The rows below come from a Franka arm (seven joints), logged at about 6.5 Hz.
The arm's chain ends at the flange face. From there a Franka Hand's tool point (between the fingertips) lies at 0.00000 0.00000 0.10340 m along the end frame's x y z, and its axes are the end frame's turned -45 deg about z.
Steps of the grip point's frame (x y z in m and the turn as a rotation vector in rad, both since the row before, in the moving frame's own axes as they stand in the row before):
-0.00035 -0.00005 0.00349 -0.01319 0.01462 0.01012
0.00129 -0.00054 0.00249 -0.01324 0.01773 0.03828
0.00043 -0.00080 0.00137 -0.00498 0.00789 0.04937
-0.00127 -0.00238 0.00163 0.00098 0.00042 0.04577
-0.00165 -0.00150 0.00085 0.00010 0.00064 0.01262
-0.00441 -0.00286 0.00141 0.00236 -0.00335 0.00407
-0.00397 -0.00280 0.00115 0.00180 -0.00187 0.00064
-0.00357 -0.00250 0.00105 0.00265 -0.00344 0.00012
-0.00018 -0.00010 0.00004 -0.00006 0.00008 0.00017
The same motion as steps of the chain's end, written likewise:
-0.00232 0.00031 0.00351 0.00101 0.01966 0.01012
-0.00174 -0.00101 0.00252 0.00317 0.02190 0.03828
-0.00121 -0.00068 0.00137 0.00206 0.00910 0.04937
-0.00254 -0.00068 0.00163 0.00099 -0.00040 0.04577
-0.00227 0.00016 0.00085 0.00052 0.00038 0.01262
-0.00472 0.00102 0.00141 -0.00070 -0.00404 0.00407
-0.00452 0.00082 0.00115 -0.00005 -0.00260 0.00064
-0.00385 0.00070 0.00105 -0.00056 -0.00431 0.00012
-0.00021 0.00006 0.00004 0.00001 0.00010 0.00017

